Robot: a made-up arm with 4 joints.
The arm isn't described. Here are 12 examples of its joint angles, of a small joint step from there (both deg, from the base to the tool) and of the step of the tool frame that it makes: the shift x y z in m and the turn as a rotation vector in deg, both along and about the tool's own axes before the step.
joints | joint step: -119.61 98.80 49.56 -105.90 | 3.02 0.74 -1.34 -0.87
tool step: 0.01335 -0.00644 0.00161 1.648 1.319 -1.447
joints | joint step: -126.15 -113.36 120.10 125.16 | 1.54 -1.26 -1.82 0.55
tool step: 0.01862 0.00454 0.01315 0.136 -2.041 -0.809
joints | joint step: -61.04 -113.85 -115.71 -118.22 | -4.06 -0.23 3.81 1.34
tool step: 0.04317 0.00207 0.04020 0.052 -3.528 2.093
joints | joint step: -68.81 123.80 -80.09 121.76 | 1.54 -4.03 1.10 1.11
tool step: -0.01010 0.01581 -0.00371 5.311 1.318 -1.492
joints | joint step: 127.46 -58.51 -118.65 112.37 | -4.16 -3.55 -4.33 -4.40
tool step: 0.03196 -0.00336 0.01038 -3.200 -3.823 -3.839
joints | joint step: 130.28 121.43 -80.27 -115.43 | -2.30 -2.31 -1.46 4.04
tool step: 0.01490 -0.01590 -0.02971 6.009 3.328 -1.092
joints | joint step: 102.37 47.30 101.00 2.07 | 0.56 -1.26 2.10 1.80
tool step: -0.00064 0.01530 0.00961 0.483 -0.046 1.720
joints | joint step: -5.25 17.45 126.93 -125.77 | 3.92 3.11 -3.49 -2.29
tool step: -0.01498 0.03435 -0.04092 -0.481 7.456 2.054
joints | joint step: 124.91 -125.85 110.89 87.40 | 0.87 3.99 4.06 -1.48
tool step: 0.00762 -0.02226 -0.01033 2.478 4.483 1.152
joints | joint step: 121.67 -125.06 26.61 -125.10 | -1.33 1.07 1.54 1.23
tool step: -0.00452 0.01470 -0.00096 2.695 -0.901 -0.077
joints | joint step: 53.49 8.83 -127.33 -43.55 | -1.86 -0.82 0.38 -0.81
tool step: 0.00008 0.00601 0.01007 0.008 -1.341 1.791
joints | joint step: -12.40 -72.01 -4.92 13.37 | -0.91 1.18 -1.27 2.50
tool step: 0.00587 -0.01758 -0.00854 3.244 0.970 -1.266
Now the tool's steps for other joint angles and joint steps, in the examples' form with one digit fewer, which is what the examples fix.
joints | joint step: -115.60 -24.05 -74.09 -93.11 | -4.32 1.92 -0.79 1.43
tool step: 0.0079 0.0240 0.0245 0.03 -3.27 2.01
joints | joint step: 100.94 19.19 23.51 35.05 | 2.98 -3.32 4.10 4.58
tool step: -0.0157 0.0325 0.0330 3.96 -1.93 3.05
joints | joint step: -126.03 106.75 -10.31 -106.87 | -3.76 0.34 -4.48 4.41
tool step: 0.0009 0.0120 -0.0520 0.82 5.50 0.98
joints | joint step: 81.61 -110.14 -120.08 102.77 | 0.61 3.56 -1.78 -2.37
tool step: -0.0170 -0.0049 -0.0017 -5.12 -1.09 2.60
